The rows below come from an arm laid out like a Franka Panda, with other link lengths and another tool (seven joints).
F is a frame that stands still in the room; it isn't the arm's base.
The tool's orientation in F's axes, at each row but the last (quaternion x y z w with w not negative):
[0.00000, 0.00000, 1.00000, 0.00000]
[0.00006, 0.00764, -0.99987, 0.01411]
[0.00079, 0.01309, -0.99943, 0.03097]
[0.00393, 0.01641, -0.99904, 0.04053]
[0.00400, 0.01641, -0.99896, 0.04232]
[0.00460, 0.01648, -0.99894, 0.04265]
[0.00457, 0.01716, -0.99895, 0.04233]
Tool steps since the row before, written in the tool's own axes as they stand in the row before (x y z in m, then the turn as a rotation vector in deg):
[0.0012, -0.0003, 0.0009, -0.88, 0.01, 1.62]
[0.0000, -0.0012, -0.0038, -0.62, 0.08, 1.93]
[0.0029, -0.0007, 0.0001, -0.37, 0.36, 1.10]
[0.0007, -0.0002, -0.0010, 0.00, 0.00, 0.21]
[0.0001, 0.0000, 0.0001, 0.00, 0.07, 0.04]
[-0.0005, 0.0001, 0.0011, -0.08, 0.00, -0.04]
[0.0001, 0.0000, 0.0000, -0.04, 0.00, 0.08]
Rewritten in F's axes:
[-0.0012, 0.0003, 0.0009, 0.88, -0.01, 1.62]
[0.0000, 0.0013, -0.0038, 0.62, -0.09, 1.93]
[-0.0029, 0.0005, 0.0001, 0.39, -0.37, 1.09]
[-0.0007, 0.0002, -0.0010, 0.00, -0.01, 0.21]
[-0.0001, 0.0000, 0.0001, 0.01, -0.07, 0.04]
[0.0005, -0.0001, 0.0011, 0.08, 0.01, -0.04]
[-0.0001, 0.0000, 0.0000, 0.04, 0.00, 0.08]

